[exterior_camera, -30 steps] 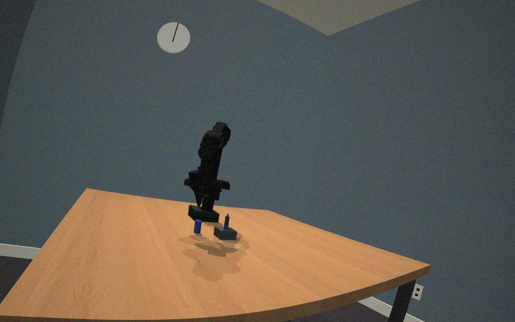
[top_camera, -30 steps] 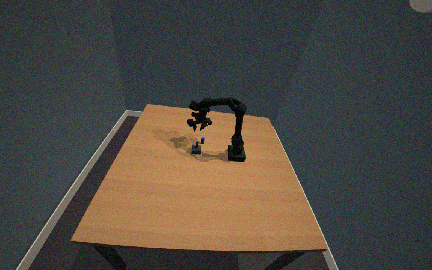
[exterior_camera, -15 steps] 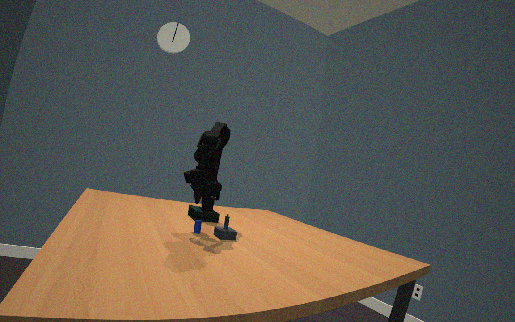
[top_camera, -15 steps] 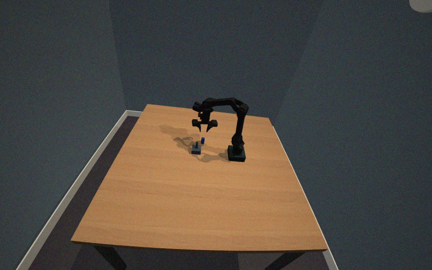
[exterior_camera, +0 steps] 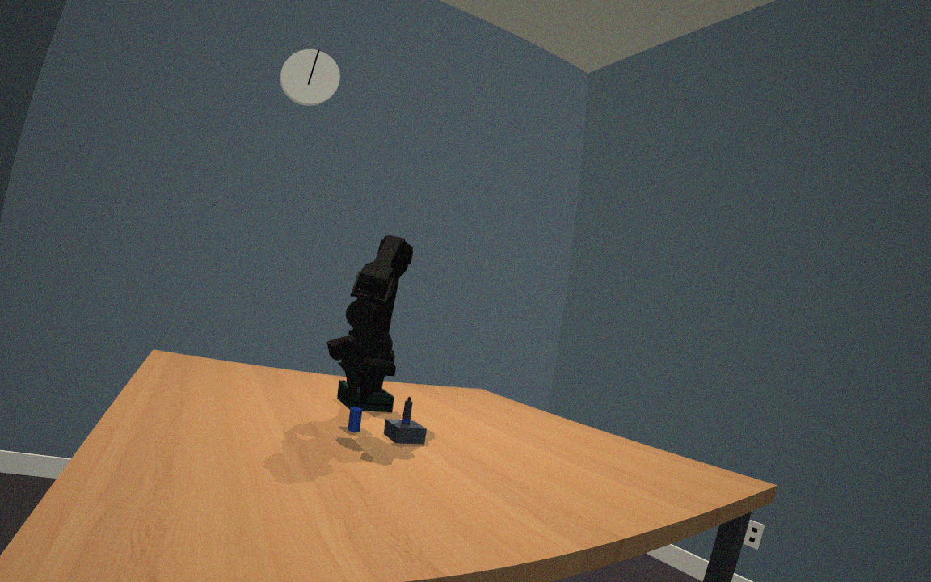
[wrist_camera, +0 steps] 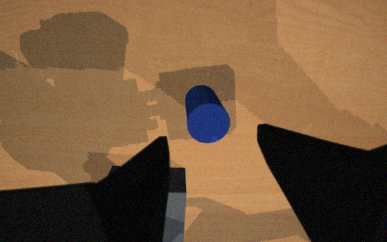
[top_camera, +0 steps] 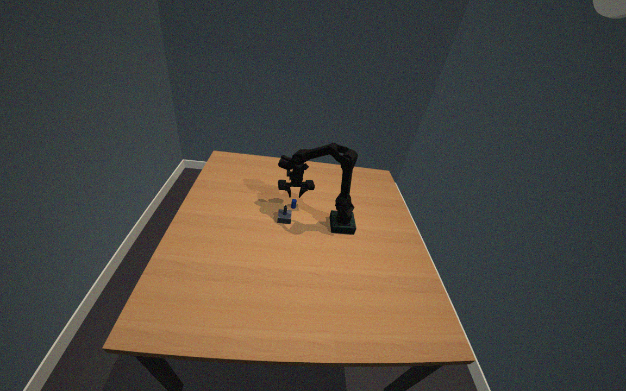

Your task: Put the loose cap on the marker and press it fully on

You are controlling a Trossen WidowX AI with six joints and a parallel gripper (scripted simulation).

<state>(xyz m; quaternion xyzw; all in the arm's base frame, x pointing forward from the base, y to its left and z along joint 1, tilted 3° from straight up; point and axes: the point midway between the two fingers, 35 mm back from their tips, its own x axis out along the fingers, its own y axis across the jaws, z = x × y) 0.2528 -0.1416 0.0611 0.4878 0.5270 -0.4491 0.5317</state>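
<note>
The blue cap lies 5 cm below my gripper tip. From my gripper tip the other things lie so: holder block 10 cm to the left, 5 cm below, 5 cm ahead.
</note>
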